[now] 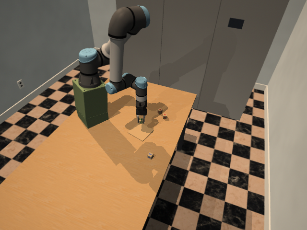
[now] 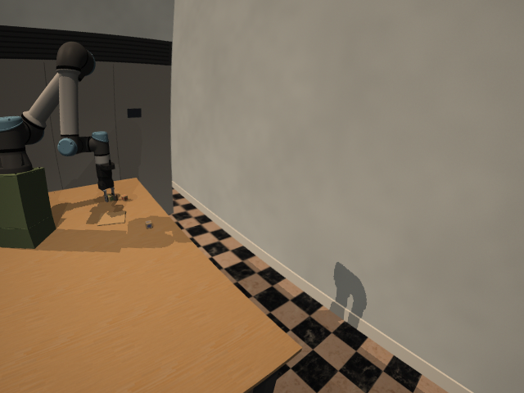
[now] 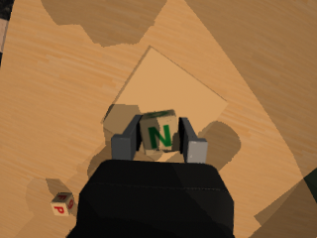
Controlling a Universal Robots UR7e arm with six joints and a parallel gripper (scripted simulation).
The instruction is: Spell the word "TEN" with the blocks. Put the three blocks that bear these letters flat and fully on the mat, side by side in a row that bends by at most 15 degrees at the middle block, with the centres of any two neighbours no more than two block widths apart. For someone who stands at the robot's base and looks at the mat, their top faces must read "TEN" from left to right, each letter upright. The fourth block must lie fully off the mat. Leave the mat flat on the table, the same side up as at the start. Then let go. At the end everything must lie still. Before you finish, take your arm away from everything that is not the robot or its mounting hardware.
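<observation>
Now: the mat 1 cm to the left of my hand and 12 cm below it.
</observation>
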